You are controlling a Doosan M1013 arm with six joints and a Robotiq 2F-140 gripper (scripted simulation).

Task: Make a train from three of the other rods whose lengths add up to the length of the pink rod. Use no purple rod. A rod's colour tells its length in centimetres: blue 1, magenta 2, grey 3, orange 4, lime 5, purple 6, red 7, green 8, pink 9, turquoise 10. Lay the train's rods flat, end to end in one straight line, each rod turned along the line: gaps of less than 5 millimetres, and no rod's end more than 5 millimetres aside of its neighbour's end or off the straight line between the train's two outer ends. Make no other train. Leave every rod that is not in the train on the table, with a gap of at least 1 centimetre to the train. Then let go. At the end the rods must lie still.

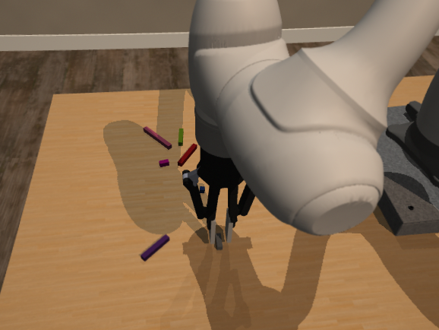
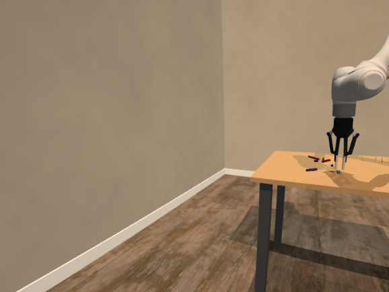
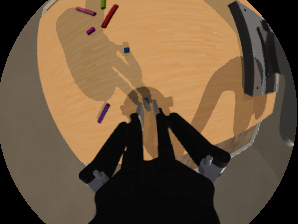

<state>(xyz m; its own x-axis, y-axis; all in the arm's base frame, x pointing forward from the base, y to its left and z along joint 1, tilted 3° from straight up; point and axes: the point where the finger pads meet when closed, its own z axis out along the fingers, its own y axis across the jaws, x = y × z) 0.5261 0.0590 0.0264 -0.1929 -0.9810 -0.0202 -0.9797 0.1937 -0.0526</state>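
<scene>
Now: hand 5 cm above the grey rod. Also, from my hand: magenta rod: 23 cm to the right, 5 cm below, 5 cm ahead; purple rod: 11 cm ahead, 5 cm below, 2 cm to the right; blue rod: 13 cm to the right, 5 cm below.
</scene>
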